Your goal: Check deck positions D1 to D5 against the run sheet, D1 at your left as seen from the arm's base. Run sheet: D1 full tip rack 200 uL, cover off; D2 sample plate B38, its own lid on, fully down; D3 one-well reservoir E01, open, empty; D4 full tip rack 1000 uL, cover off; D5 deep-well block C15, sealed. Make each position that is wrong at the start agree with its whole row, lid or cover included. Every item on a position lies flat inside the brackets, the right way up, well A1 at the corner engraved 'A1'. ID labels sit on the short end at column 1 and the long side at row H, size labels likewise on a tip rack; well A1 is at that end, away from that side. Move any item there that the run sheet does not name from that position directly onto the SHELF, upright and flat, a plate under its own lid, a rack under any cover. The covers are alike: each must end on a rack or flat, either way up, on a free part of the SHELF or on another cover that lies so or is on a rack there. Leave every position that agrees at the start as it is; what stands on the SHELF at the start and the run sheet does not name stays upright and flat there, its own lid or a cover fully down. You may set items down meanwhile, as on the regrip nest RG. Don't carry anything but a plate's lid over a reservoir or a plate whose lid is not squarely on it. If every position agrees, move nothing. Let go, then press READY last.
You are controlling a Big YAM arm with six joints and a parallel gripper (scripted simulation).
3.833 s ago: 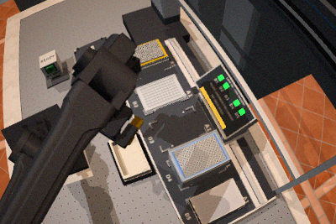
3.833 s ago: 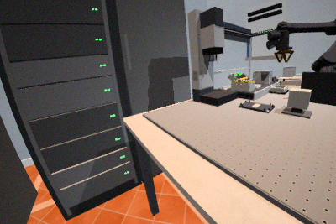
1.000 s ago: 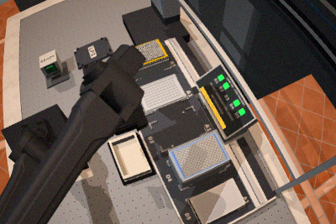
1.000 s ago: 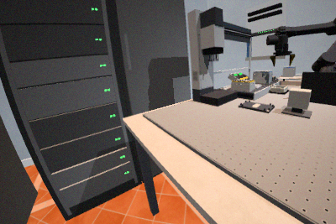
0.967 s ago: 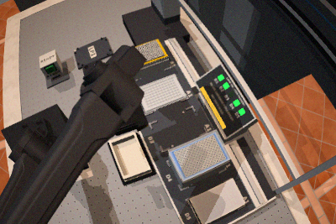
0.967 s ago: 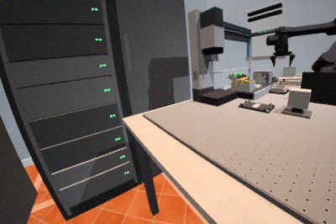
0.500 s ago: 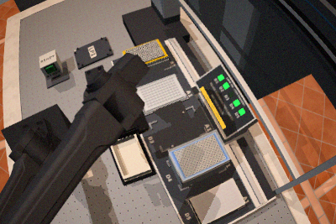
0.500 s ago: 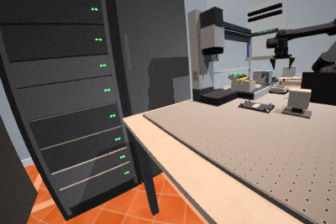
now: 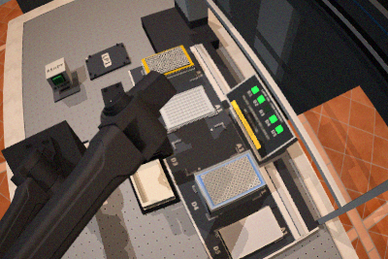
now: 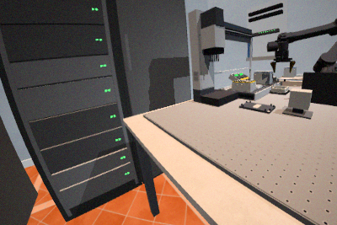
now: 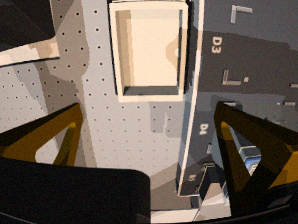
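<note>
The one-well reservoir is 140 mm below my hand. Round my hand: sealed block (220 mm to the right, 180 mm ahead, 90 mm below); blue-framed tip rack (170 mm ahead, 90 mm to the right, 40 mm below); black regrip nest (150 mm below).
</note>
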